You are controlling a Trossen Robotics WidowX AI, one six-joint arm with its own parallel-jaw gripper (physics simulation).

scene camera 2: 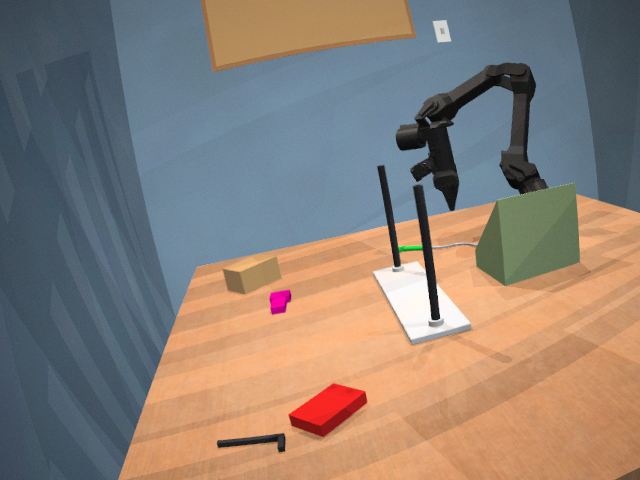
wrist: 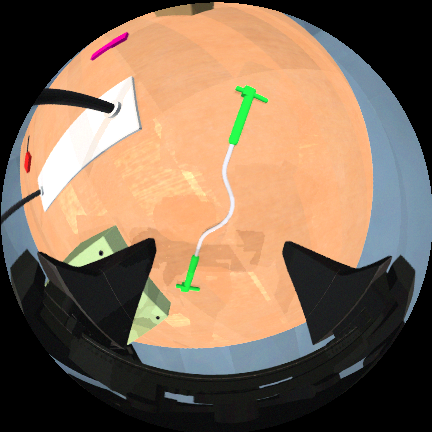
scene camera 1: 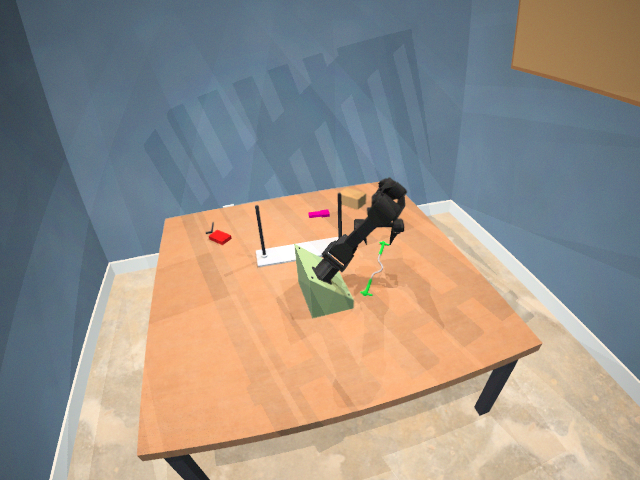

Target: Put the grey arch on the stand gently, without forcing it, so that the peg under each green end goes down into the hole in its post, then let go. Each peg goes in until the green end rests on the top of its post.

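Where they show: gripper, fingertip midpoint: (scene camera 2: 451,206) (wrist: 220,247) (scene camera 1: 378,244); arm's base, link origin: (scene camera 2: 542,207) (scene camera 1: 321,275).
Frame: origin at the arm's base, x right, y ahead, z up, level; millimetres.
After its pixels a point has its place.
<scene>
The grey arch (scene camera 1: 381,265) {x 289, y 98, z -122 mm} (scene camera 2: 454,244) {x 291, y 103, z -123 mm} (wrist: 232,200) {x 292, y 97, z -122 mm} lies on the table as a wavy grey length with a green end at each side, each with a crosspiece. The stand's white base (scene camera 1: 284,254) {x -50, y 321, z -116 mm} (scene camera 2: 413,302) {x -11, y 340, z -116 mm} (wrist: 90,137) {x 137, y 287, z -116 mm} bears two upright black posts; one post (scene camera 1: 260,232) {x -133, y 335, z 9 mm} (scene camera 2: 426,253) {x -137, y 348, z 15 mm} and the other post (scene camera 1: 339,214) {x 191, y 292, z 34 mm} (scene camera 2: 389,217) {x 187, y 301, z 11 mm} have nothing on top. The holes are too small to see. My gripper (scene camera 1: 378,243) {x 272, y 105, z -18 mm} (scene camera 2: 452,208) {x 272, y 105, z -18 mm} (wrist: 220,247) {x 272, y 105, z -18 mm} is open and empty, above the table near the arch. In the wrist view the arch's nearer green end shows between the fingers, below them.
A green wedge block (scene camera 1: 325,299) {x -12, y -63, z -51 mm} (scene camera 2: 537,237) {x -53, y 57, z -45 mm} (wrist: 92,252) {x 82, y 126, z -67 mm} stands under the arm's base, beside the arch. A tan block (scene camera 1: 353,198) {x 385, y 572, z -72 mm} (scene camera 2: 253,274) {x 354, y 616, z -89 mm}, a magenta piece (scene camera 1: 318,213) {x 196, y 572, z -113 mm} (scene camera 2: 279,302) {x 177, y 579, z -113 mm} (wrist: 110,46), a red block (scene camera 1: 220,237) {x -293, y 557, z -108 mm} (scene camera 2: 328,409) {x -312, y 577, z -108 mm} and a black hooked piece (scene camera 2: 250,440) {x -323, y 691, z -121 mm} lie beyond the stand.
</scene>
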